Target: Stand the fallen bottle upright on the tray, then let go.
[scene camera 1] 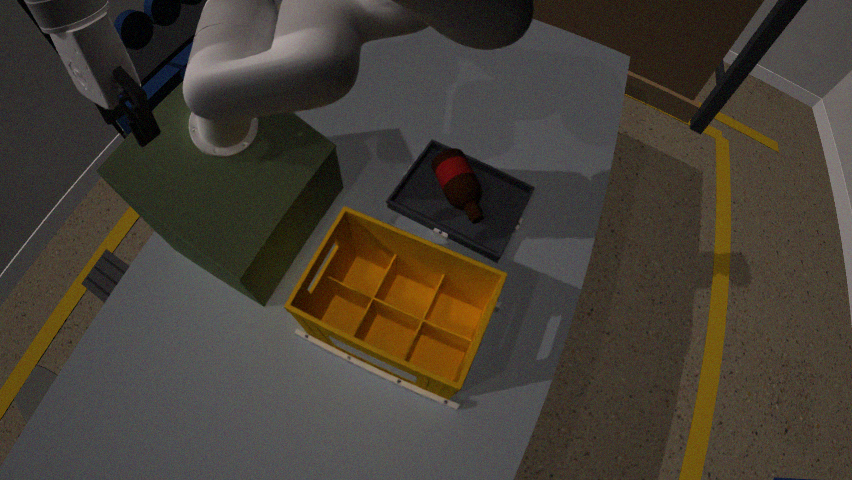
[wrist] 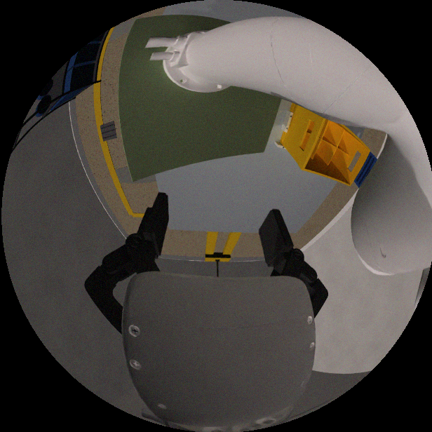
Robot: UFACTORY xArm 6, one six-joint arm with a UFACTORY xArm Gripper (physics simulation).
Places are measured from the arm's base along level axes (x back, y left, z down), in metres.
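Where they show: gripper, fingertip midpoint: (scene camera 1: 133, 128); arm's base, link origin: (scene camera 1: 223, 125).
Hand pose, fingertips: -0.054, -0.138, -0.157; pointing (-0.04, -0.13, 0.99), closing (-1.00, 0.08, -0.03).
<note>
Things, the pixels of their top centre, and the offset from my fingertips, as dx, dy, dz. "spot": a spot on its surface instead. Level surfaces: height alone.
- brown bottle with a red label, top centre: (scene camera 1: 464, 177) -0.305, +0.387, +0.310
- dark tray, surface spot: (scene camera 1: 411, 209) spot: -0.239, +0.305, +0.384
- yellow crate, top centre: (scene camera 1: 396, 291) -0.361, +0.097, +0.214
- grey table, surface height: dz +0.389
The brown bottle with a red label (scene camera 1: 457, 178) lies on its side on the dark tray (scene camera 1: 411, 209), its neck toward the crate side of the tray. The bottle and the tray do not show in the wrist view. My gripper (scene camera 1: 135, 119) (wrist: 218, 212) is open and empty. In the scene view it hangs at the upper left, beyond the green block and far from the bottle. In the wrist view its two black fingers stand wide apart with nothing between them.
A yellow crate (scene camera 1: 373, 299) (wrist: 321, 145) with divided compartments stands beside the tray on the grey table (scene camera 1: 196, 381) (wrist: 220, 200). The arm's base is on a green block (scene camera 1: 220, 196) (wrist: 200, 120). The arm reaches over the table's far part.
</note>
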